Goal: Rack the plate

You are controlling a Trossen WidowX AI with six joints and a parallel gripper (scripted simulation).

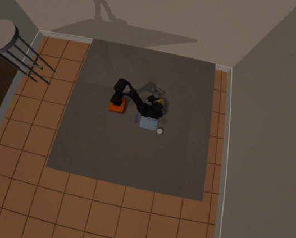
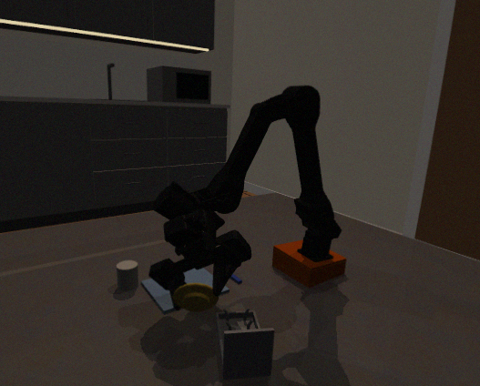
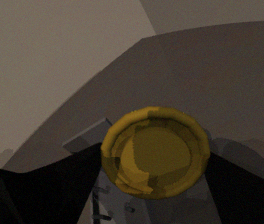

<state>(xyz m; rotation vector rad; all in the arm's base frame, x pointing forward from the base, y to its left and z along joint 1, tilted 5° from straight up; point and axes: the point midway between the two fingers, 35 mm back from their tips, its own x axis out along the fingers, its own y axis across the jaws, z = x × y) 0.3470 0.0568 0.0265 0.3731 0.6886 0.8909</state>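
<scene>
Right now the grey dish rack is 6 cm behind my gripper tip, 4 cm to the left of it and 6 cm below it. The rest, counted from my gripper tip: blue spoon 17 cm behind, 18 cm to the right, 8 cm below; then pale cup 5 cm ahead, 24 cm to the right, 6 cm below; then yellow plate right at my gripper tip.
</scene>
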